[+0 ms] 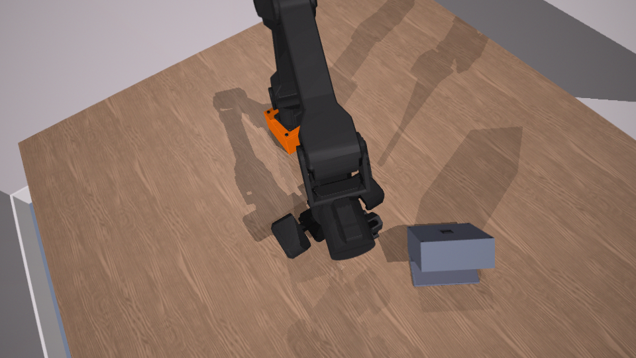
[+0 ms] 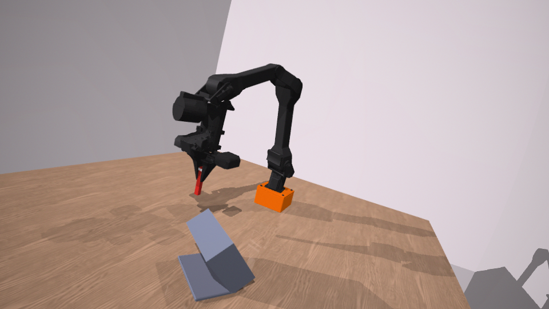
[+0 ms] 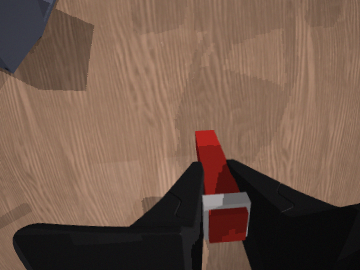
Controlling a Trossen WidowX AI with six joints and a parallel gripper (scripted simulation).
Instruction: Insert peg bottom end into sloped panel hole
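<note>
The sloped panel is 16 cm ahead of my gripper tip, 16 cm to the left of it and 6 cm below it. From my gripper tip the other things lie so: flat grey foot plate (18 cm ahead, 15 cm to the left, 11 cm below); then red peg (2 cm above).
</note>
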